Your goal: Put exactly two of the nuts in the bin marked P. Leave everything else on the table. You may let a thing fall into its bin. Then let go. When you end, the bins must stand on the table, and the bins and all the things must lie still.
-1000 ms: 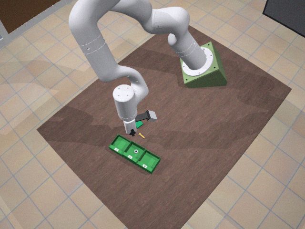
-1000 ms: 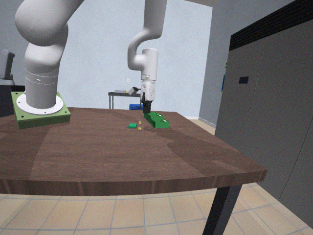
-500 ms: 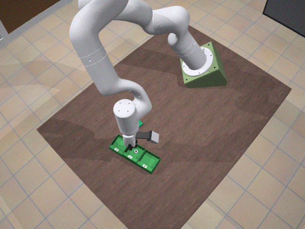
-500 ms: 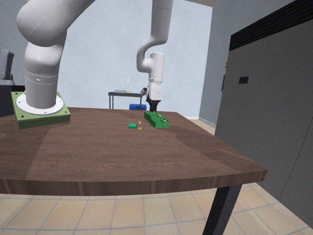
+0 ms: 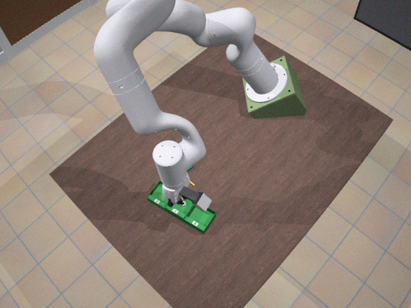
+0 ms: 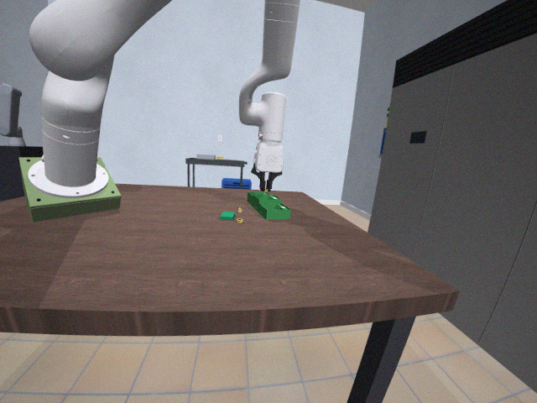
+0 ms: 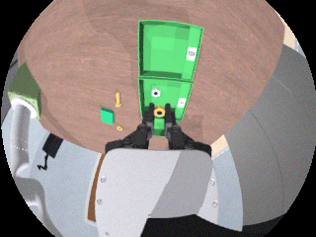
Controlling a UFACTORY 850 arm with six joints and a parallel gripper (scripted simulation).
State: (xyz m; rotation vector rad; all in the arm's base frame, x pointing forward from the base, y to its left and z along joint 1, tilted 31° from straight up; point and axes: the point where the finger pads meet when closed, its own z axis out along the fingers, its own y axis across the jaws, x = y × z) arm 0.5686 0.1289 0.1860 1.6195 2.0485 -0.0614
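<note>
My hand is 70 mm above the green three-compartment bin and 10 mm short of it. Round my hand: grey nut (80 mm below, 10 mm behind); green block (140 mm behind, 110 mm to the right, 80 mm below); yellow bolt (100 mm behind, 80 mm below, 40 mm to the right).
</note>
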